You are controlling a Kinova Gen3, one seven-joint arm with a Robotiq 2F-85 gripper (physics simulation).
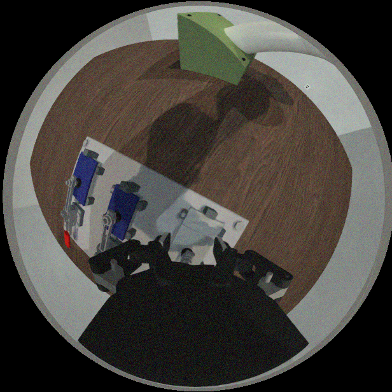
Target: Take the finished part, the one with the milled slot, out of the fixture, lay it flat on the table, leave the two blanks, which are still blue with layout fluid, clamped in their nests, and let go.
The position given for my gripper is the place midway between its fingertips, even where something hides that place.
I see my gripper (pixel 191 242), a finished part (pixel 197 232) and a blue blank (pixel 125 203).
